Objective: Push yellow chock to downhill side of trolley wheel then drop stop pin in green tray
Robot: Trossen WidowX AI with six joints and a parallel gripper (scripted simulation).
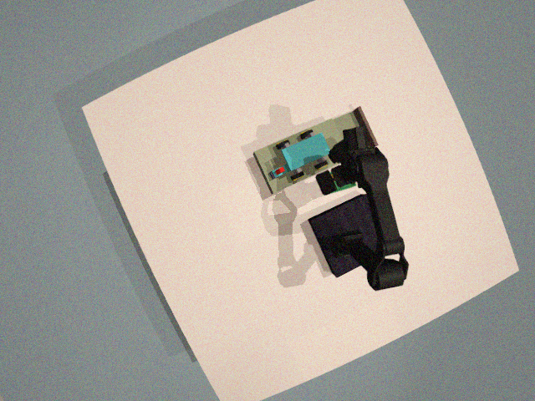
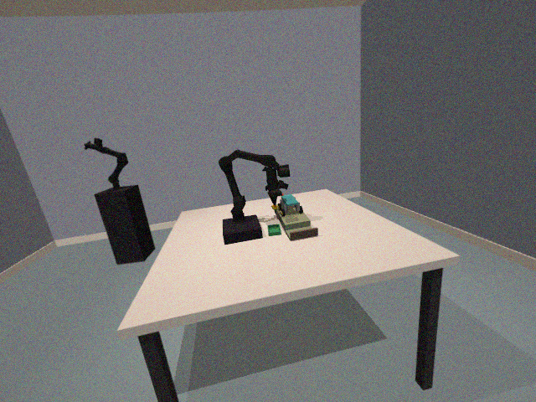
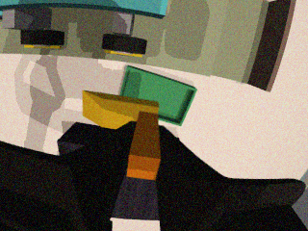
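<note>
The red-headed stop pin is 6 cm ahead of my gripper tip, 19 cm to the left of it and 3 cm below it. The rest, counted from my gripper tip: green tray (2 cm behind, 2 cm to the right, 17 cm below); then ramp (10 cm ahead, 9 cm to the left, 11 cm below); then teal trolley (10 cm ahead, 9 cm to the left, 5 cm below).
</note>
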